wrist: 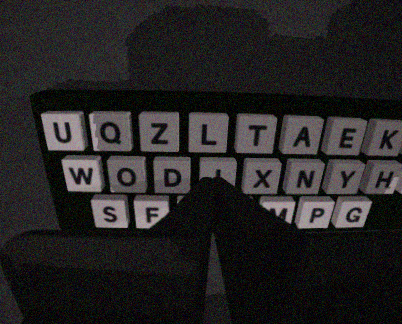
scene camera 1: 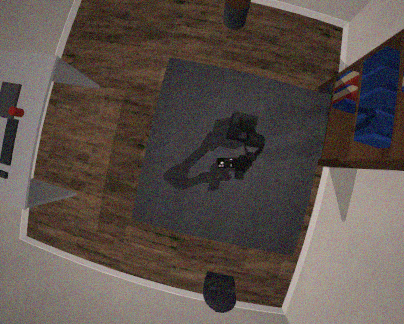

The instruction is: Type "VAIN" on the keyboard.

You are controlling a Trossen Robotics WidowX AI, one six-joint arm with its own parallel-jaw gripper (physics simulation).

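Frame: origin at the arm's base, x right, y ahead, z up, level; millimetres.
Seen in the pictures: gripper, fingertip midpoint: (wrist: 211, 187); arm's base, origin of the base link: (scene camera 1: 244, 125).
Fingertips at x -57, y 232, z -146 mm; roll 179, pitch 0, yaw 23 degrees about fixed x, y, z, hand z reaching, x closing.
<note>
Pixels of each thing's top centre, then the offset from my fingertips to it. Level surfaces: height alone.
- black keyboard, middle of its top: (wrist: 273, 179) dx +24, dy +13, dz -3 mm
- I key, middle of its top: (wrist: 217, 178) dx +2, dy +4, dz -3 mm
- N key, middle of its top: (wrist: 305, 179) dx +38, dy +19, dz -3 mm
- grey mat, its level: dz -21 mm
The black keyboard (wrist: 150, 102) has pale lettered keys and runs across the wrist view. It is small and mostly dark in the scene view, where a few bright keys (scene camera 1: 225, 162) show. My gripper (wrist: 211, 187) is shut and empty. Its joined tips are over the lower half of the I key (wrist: 220, 166); whether they touch or press it I cannot tell. The A key (wrist: 302, 135) is in the top row, right of T. The N key (wrist: 304, 177) is in the middle row, right of X. The V key does not show. The fingers hide part of the bottom row.
The dark arm (scene camera 1: 242, 125) and shadows lie over the grey mat (scene camera 1: 200, 85). A wooden shelf (scene camera 1: 340, 145) with blue items stands at the right. A dark round object (scene camera 1: 220, 292) is at the bottom, another (scene camera 1: 236, 17) at the top. A white surface (scene camera 1: 25, 65) is at the left.
</note>
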